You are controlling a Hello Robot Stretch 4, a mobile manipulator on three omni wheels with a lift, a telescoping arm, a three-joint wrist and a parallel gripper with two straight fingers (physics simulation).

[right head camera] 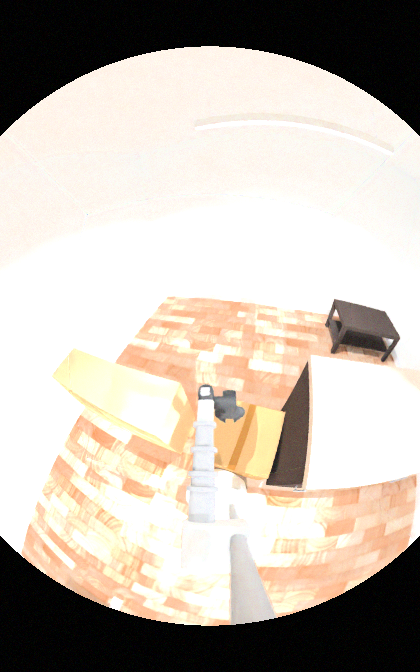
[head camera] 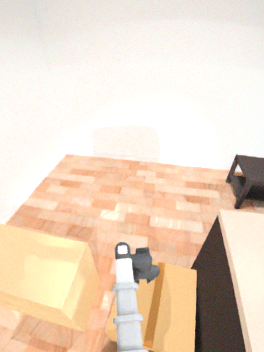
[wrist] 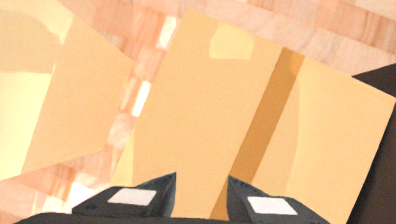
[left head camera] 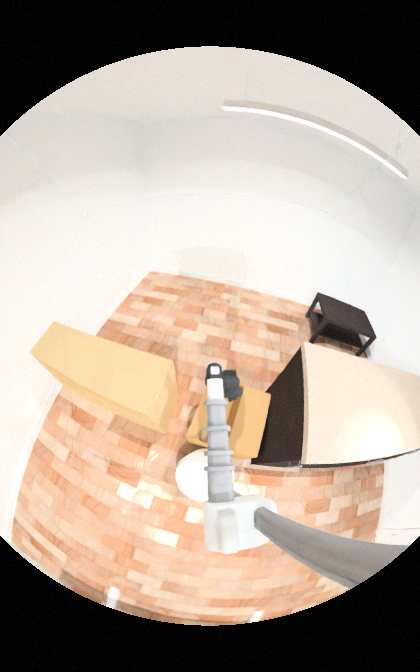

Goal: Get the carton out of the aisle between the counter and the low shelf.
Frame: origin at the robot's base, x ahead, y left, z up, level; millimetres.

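Seen in the pictures: gripper, fingertip midpoint: (head camera: 142, 281) (wrist: 201, 189).
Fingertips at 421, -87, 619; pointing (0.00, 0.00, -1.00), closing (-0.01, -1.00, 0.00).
Note:
A point is followed by its place in that frame, as x, y, z.
The carton (head camera: 177, 305) @(351, -289, 379) (left head camera: 254, 420) (right head camera: 266, 440) (wrist: 190, 100) @(511, -58, 379), tan with a darker tape stripe along its top, stands on the floor between the low shelf (head camera: 40, 270) @(533, 450, 583) (left head camera: 110, 375) (right head camera: 125, 400) (wrist: 80, 105) @(498, 259, 225) on the left and the counter (head camera: 245, 250) @(387, -496, 883) (left head camera: 345, 395) (right head camera: 360, 425) on the right. Its right side is close to the counter's dark side; contact cannot be told. A strip of floor separates it from the shelf. My gripper (head camera: 151, 276) (left head camera: 232, 395) (right head camera: 231, 417) (wrist: 201, 189) @(421, -87, 619) is open, above the carton's top, with nothing between its fingers. The arm hides part of the carton in the head views.
A small dark table (head camera: 254, 166) @(1565, -1622, 423) (left head camera: 345, 312) (right head camera: 365, 317) stands beyond the counter at the right, near the wall. White walls close off the far and left sides. My round white base (left head camera: 191, 475) is close to the carton's near edge in the left head view.

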